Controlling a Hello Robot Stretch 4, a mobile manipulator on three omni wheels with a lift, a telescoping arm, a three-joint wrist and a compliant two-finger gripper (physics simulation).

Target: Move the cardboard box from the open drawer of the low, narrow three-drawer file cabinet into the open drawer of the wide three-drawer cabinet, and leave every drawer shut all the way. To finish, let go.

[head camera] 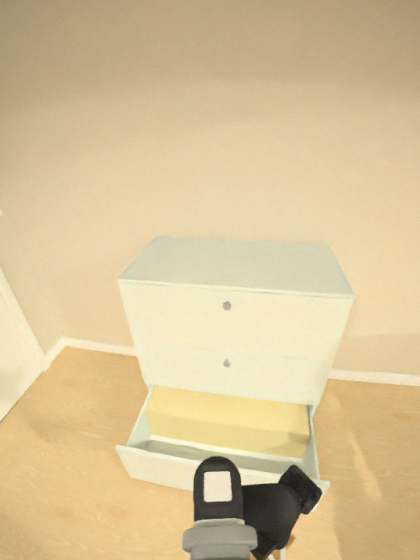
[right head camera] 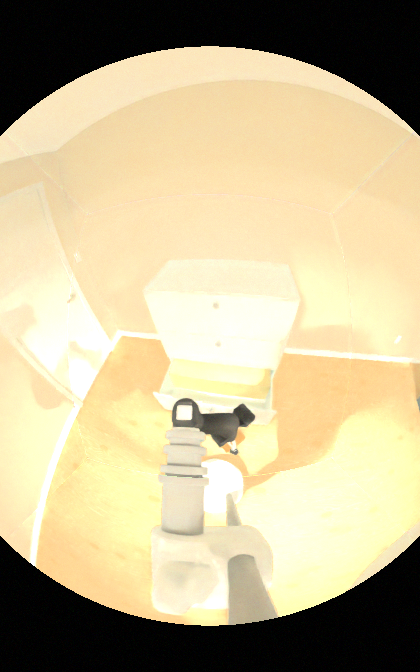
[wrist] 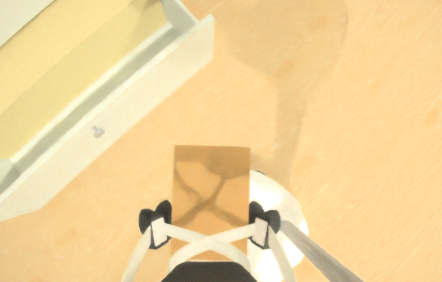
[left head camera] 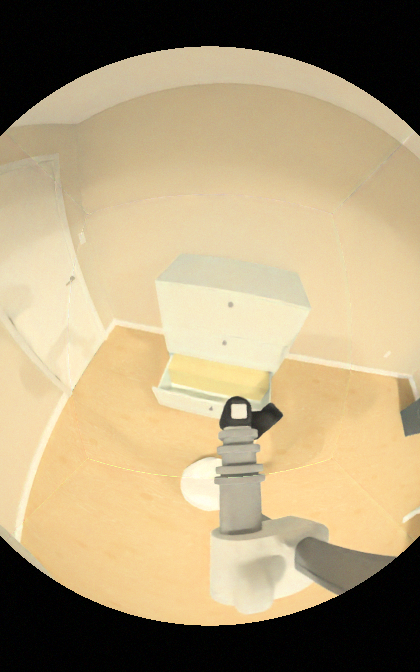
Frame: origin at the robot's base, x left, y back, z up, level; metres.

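Seen in the pictures: gripper, fingertip midpoint: (wrist: 209,216).
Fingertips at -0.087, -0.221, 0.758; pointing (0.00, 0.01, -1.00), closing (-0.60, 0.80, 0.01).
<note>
A point is followed by its place in that frame, as x, y, z.
My gripper (wrist: 209,216) {-0.087, -0.221, 0.758} is shut on the brown cardboard box (wrist: 211,175) {-0.122, -0.246, 0.806}, with one fingertip on each side of it. In the right head view, a small orange-brown part of the box (right head camera: 241,439) shows by the fingers. The wide cabinet (head camera: 227,332) {-0.069, -0.915, 0.771} (left head camera: 230,320) (right head camera: 220,320) stands against the wall, its top and middle drawers shut. Its bottom drawer (head camera: 160,469) {0.258, -0.620, 0.209} (left head camera: 185,404) (wrist: 135,107) {-0.111, -0.544, 0.166} is open, with a long pale-yellow block shape in its rear part. The box is in front of this drawer, outside it. The low file cabinet cannot be made out for certain.
A white round base (left head camera: 199,485) (right head camera: 226,484) (wrist: 282,200) {-0.161, 0.018, 0.185} is below the arm. A white door (left head camera: 35,260) (right head camera: 32,280) is at the left. A blue-grey object (left head camera: 412,418) is cut off at the right edge of the left head view.
</note>
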